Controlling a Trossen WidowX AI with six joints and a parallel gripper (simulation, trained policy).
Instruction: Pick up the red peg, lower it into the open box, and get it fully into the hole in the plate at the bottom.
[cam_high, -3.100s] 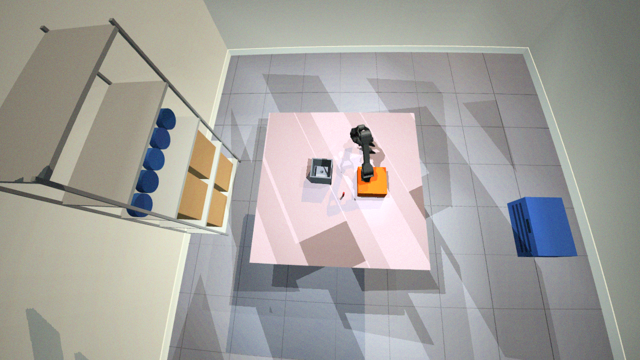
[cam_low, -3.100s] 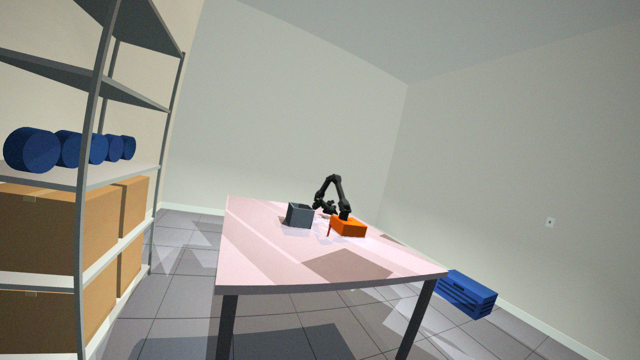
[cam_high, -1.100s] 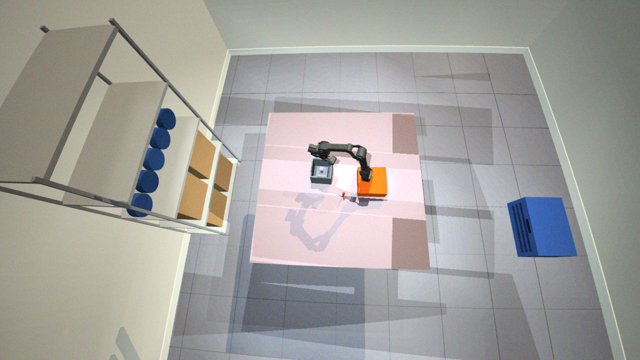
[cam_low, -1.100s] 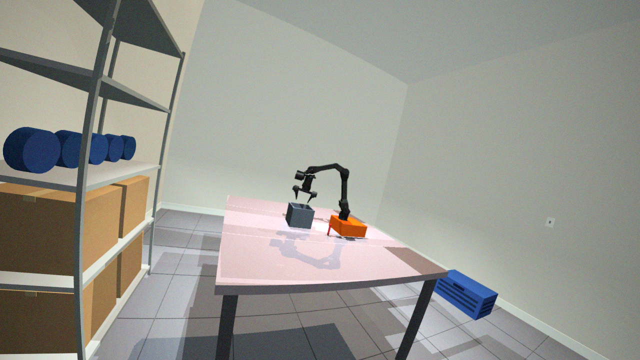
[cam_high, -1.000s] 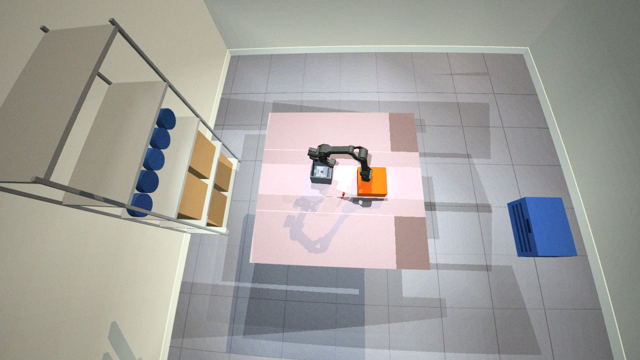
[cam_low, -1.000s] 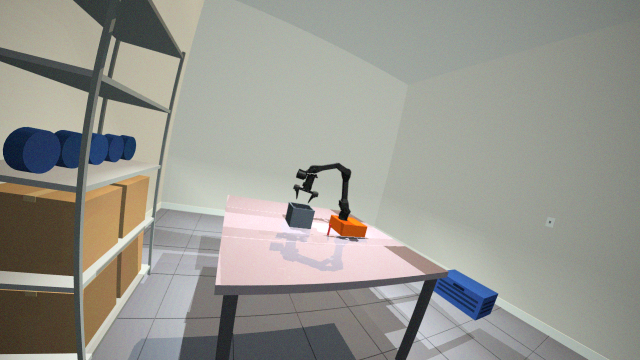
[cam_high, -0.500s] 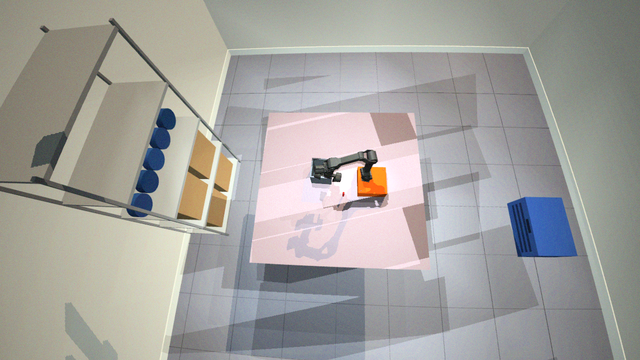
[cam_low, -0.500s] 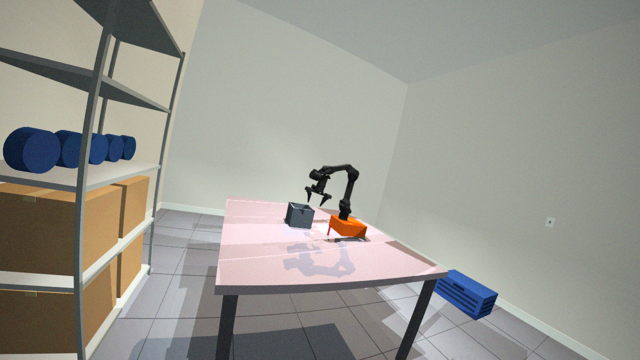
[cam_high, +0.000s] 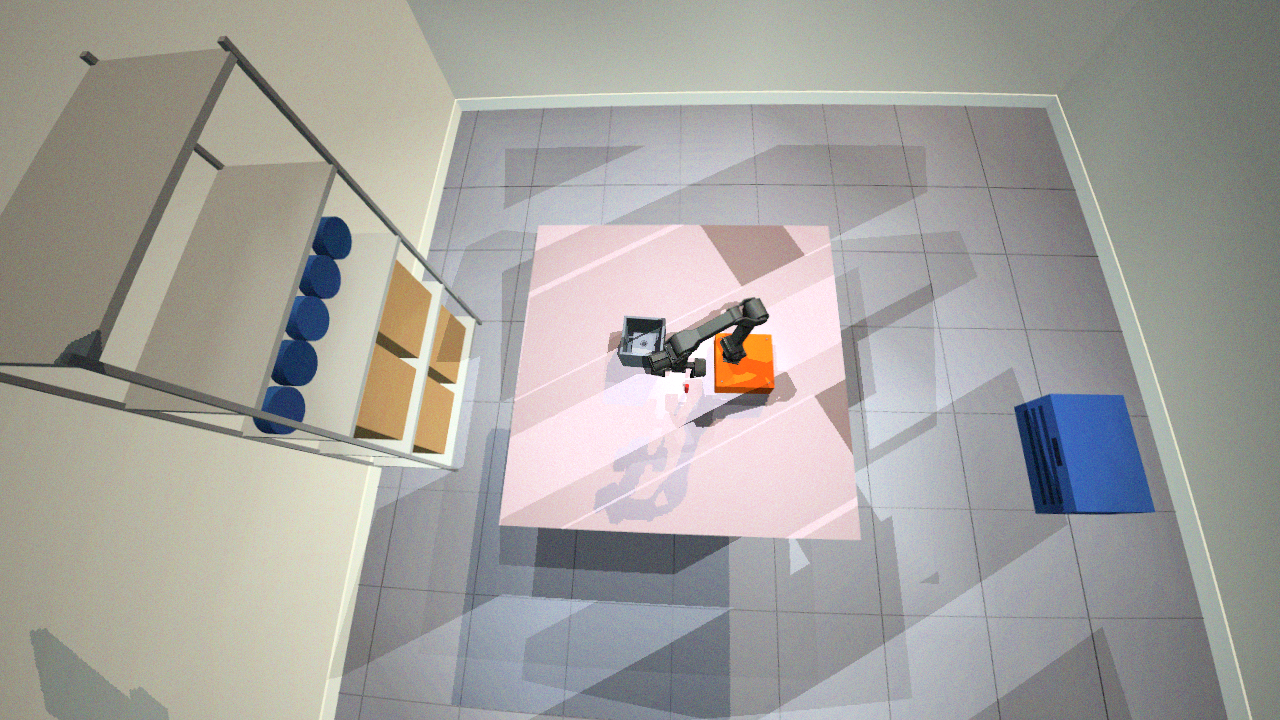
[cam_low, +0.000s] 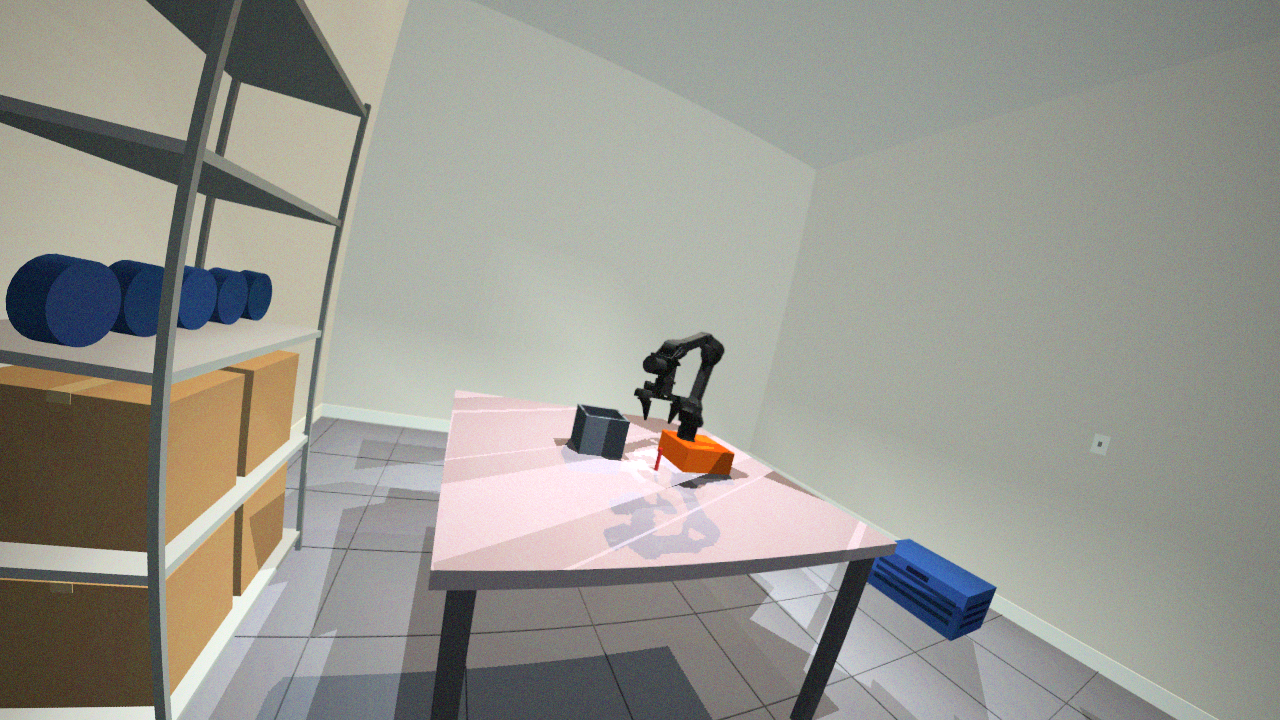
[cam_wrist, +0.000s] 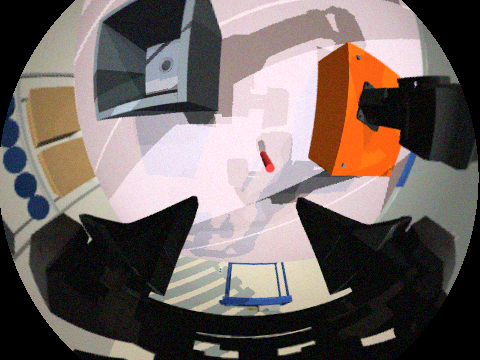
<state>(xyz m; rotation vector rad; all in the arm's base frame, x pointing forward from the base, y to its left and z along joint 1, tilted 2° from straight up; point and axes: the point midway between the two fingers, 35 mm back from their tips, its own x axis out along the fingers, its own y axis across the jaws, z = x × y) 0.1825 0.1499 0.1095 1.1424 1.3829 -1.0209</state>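
Right now the red peg is 4 cm behind my gripper tip and 13 cm below it. The rest, counted from my gripper tip: plate: 16 cm ahead, 14 cm to the right, 12 cm below.
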